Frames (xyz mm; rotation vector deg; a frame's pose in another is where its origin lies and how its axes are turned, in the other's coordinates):
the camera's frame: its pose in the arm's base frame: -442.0 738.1 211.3 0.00 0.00 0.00
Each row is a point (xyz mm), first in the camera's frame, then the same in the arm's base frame.
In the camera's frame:
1: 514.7 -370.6 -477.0
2: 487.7 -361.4 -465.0
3: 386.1 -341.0 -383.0
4: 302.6 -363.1 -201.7
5: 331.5 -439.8 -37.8
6: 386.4 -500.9 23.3
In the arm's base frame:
1: 72.7 367.5 -265.7
2: 45.7 376.7 -253.7
3: -55.9 397.1 -171.7
4: -139.4 375.0 9.6
5: -110.5 298.3 173.5
6: -55.6 237.2 234.6

